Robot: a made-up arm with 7 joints.
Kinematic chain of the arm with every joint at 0, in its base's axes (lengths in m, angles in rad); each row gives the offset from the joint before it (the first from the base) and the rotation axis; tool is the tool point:
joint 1: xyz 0 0.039 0 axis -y
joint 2: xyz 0 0.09 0 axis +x
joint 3: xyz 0 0 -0.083 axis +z
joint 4: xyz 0 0 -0.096 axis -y
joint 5: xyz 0 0 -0.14 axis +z
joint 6: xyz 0 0 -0.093 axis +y
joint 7: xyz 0 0 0 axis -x
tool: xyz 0 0 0
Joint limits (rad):
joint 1: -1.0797..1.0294
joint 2: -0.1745..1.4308
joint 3: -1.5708..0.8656
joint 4: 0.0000..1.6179
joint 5: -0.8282..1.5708
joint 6: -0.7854..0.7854
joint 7: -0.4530..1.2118
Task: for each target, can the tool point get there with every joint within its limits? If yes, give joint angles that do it. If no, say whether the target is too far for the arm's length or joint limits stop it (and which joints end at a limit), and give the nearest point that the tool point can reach.
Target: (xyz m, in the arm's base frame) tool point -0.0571 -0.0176 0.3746
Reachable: no: joint limits stop it (at a limit: joint 1, joint 2, joint 4) | nearest point -0.0027 0.3149 0.2187 | short by 0.371 m
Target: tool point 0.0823 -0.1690 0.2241
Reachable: no: joint limits stop it (at a limit: joint 1, joint 2, joint 4) | nearest point 0.1881 -0.0811 0.0537 | short by 0.219 m
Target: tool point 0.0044 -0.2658 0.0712
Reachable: no: joint limits stop it (at a limit: joint 1, joint 2, joint 4) | nearest point 0.1266 -0.1265 -0.0331 | short by 0.213 m
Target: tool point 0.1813 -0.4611 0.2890
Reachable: no: too far | nearest point 0.1728 -0.0977 0.0338 | short by 0.444 m
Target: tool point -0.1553 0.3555 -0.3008
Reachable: yes | joints -0.6849 0.5946 0.0296 0.3051 -0.5146 -0.0700 0.4865
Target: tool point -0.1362 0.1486 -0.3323
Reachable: yes | joints -0.7137 0.5578 -0.9595 1.0292 0.5415 0.2584 0.1177
